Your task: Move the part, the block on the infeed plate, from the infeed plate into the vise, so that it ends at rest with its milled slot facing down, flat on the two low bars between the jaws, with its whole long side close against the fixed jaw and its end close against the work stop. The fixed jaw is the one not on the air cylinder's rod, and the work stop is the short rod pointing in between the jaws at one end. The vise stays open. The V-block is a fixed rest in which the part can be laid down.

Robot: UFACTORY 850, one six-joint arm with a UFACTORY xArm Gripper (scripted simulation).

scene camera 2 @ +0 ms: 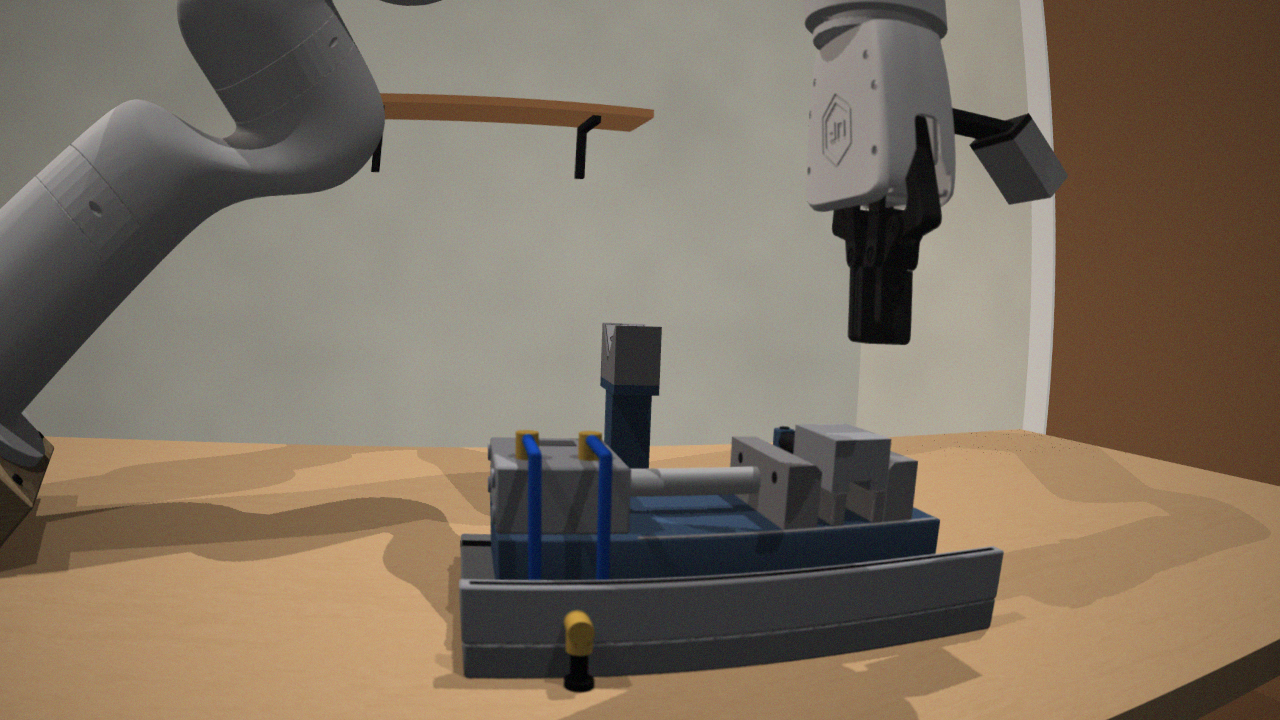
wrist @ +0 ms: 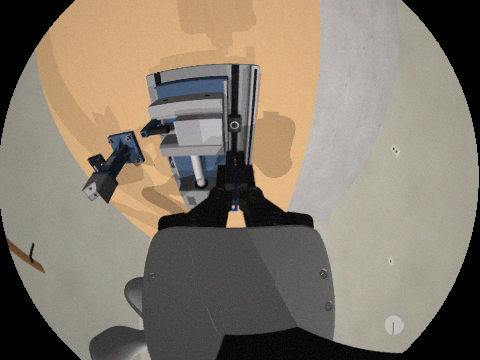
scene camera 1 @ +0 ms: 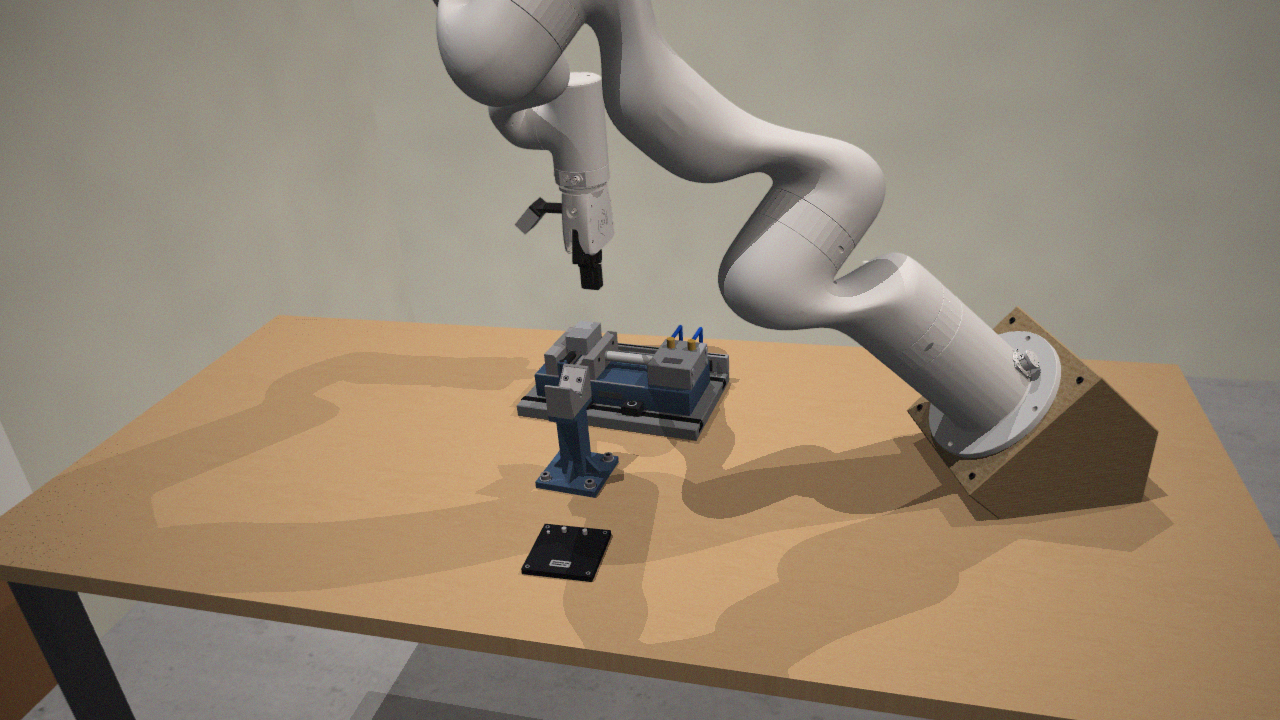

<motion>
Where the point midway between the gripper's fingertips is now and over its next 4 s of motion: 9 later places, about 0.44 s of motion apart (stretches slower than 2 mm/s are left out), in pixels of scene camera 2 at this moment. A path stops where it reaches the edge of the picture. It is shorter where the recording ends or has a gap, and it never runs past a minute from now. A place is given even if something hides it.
The gripper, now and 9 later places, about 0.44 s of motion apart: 879, 343; 878, 350; 878, 374; 877, 408; 876, 432; 877, 441; 877, 444; 876, 450; 876, 456; 876, 458
</motion>
